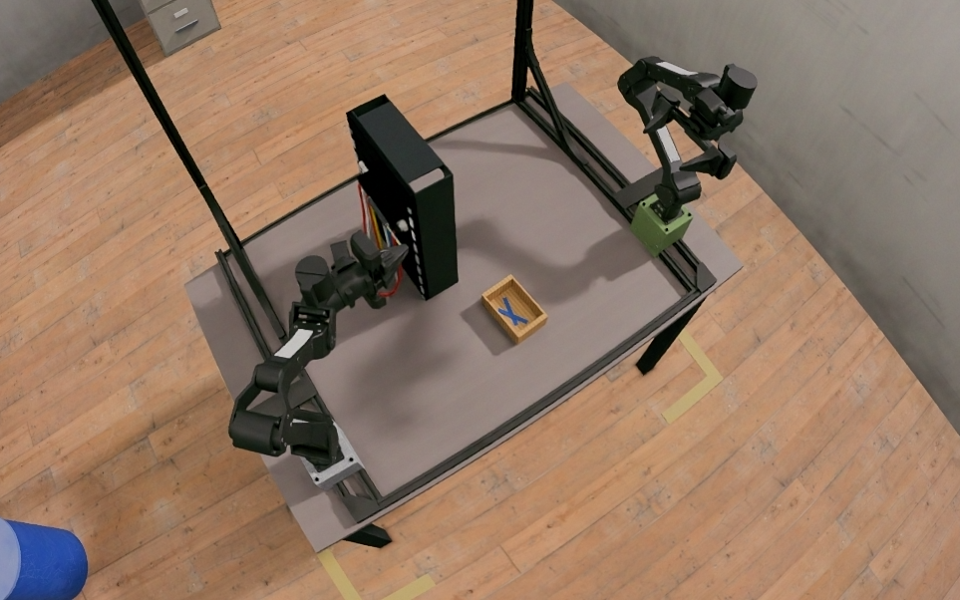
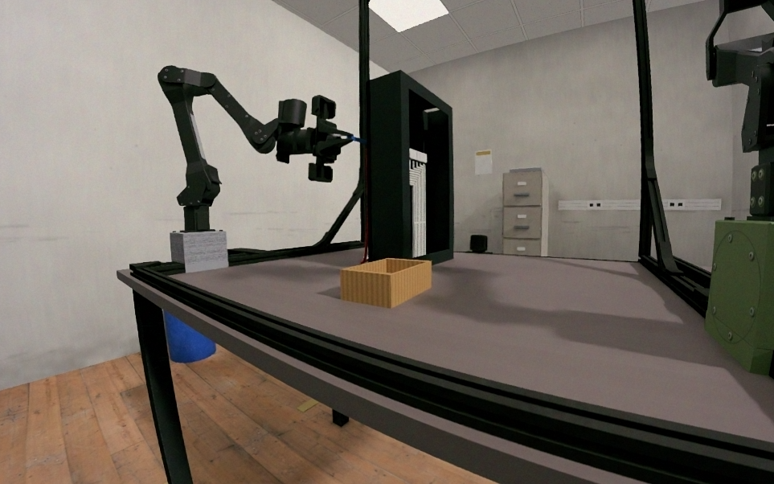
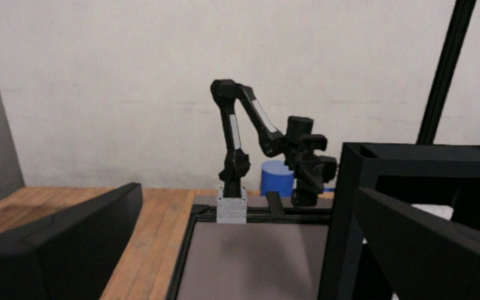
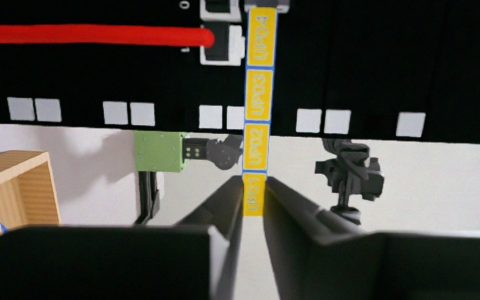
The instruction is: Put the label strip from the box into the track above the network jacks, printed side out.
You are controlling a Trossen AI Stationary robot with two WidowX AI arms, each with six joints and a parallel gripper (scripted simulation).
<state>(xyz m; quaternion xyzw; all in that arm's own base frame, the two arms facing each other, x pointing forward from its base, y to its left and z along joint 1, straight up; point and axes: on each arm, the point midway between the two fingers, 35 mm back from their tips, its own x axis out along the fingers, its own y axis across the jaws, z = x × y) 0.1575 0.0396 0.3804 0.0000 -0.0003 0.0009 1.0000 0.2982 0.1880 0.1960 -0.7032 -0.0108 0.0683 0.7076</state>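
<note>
Now: right hand 30 mm to the right of the label strip and 30 mm past it. The rest, counted from my right hand: wooden box 270 mm below, 200 mm to the left, 120 mm ahead; then black patch panel 140 mm behind, 80 mm below, 70 mm to the left.
</note>
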